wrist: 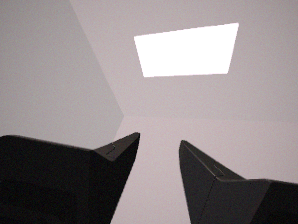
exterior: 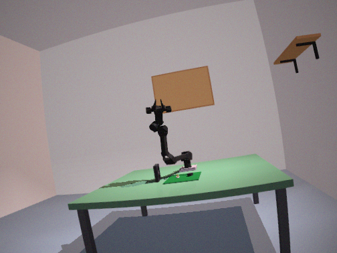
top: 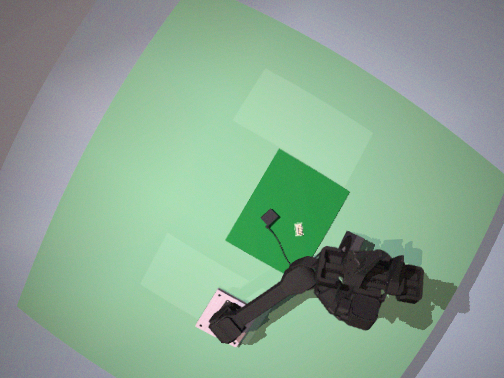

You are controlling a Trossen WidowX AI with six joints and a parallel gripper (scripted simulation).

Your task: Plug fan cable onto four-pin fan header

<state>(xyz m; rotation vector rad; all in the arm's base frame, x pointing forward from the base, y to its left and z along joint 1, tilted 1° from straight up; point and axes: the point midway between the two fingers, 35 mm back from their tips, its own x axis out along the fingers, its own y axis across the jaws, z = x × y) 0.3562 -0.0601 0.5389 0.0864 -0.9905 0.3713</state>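
The dark grey fan plug is 70 mm behind my gripper tip, 130 mm to the left of it and 580 mm below it. Also, from my gripper tip: four-pin header: 50 mm behind, 40 mm to the left, 590 mm below; then dark green board: 40 mm behind, 90 mm to the left, 600 mm below; then black fan: 40 mm behind, 100 mm to the right, 530 mm below.
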